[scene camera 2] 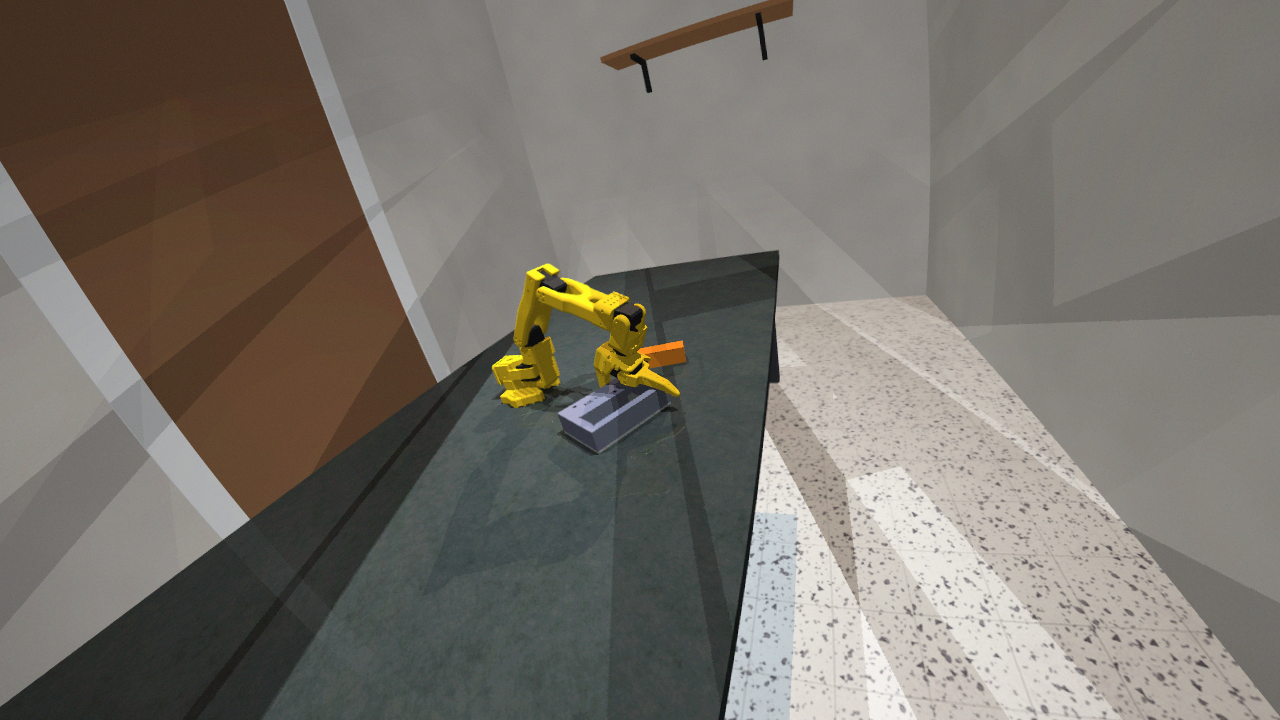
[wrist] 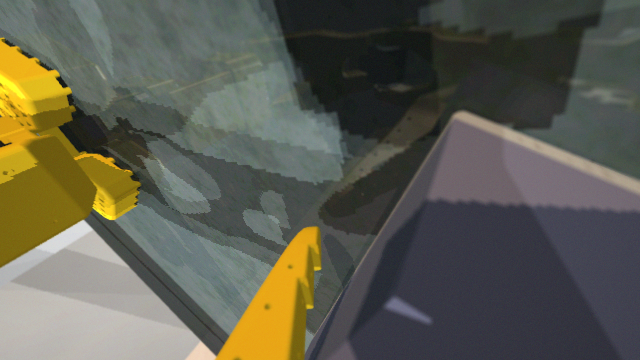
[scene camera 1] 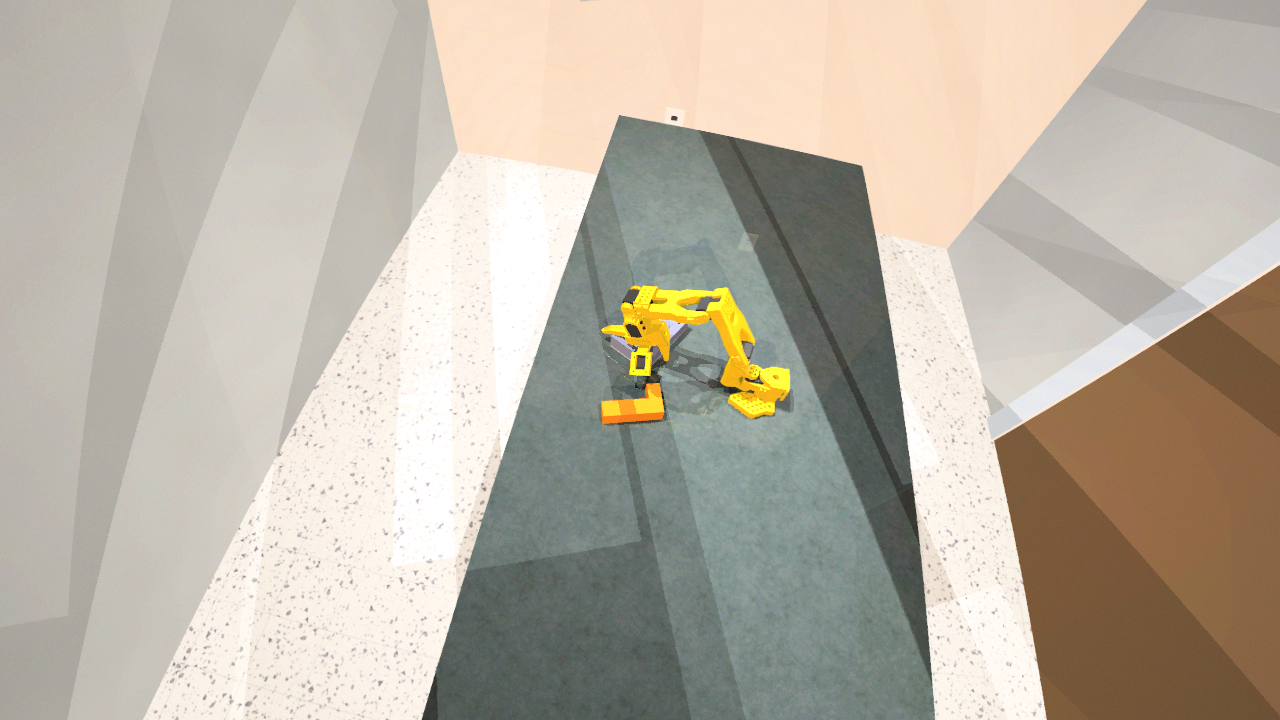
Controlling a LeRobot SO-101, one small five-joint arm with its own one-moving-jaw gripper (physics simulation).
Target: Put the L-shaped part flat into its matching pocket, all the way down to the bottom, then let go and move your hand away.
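Frame: origin at the arm's base, x back, y right, z up, level; millimetres.
Seen in the pictures: hand, its tool point: (wrist: 319, 242) (scene camera 1: 665, 358); arm's base, origin of its link: (scene camera 2: 540, 391) (wrist: 89, 135) (scene camera 1: 741, 390).
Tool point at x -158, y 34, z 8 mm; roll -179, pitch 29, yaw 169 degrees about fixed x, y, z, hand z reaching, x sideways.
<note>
Pixels of each thing's middle, then the offset from my tool point to it. Level surfaces: height alone.
- orange L-shaped part, middle of its body: (scene camera 2: 654, 360) (scene camera 1: 631, 403) dy -114, dx -49, dz +7 mm
- lavender block with the pocket, middle of its body: (scene camera 2: 615, 408) (scene camera 1: 650, 332) dy +49, dx -39, dz +11 mm
- dark green table, height of its surface: dz -8 mm
The orange L-shaped part (scene camera 1: 631, 411) (scene camera 2: 667, 352) lies on the table, outside the pocket block and apart from it. In scene camera 2 the gripper hides some of it. The lavender block with the pocket (scene camera 1: 619, 348) (scene camera 2: 619, 429) (wrist: 480, 260) sits on the table beside the part, partly covered by the gripper in both scene views. My gripper (scene camera 1: 635, 345) (scene camera 2: 640, 388) is fully open and empty, low at the block. In the wrist view one notched jaw (wrist: 285, 290) shows left of the block's wall. The L-shaped part does not show in the wrist view.
The dark green table (scene camera 1: 787, 537) (scene camera 2: 537, 546) bears everything. The yellow arm's base (scene camera 1: 756, 394) (scene camera 2: 523, 385) stands on the table beside the block. The table's long edge drops to a speckled floor (scene camera 1: 358, 537) (scene camera 2: 939, 537) on the gripper's side.
</note>
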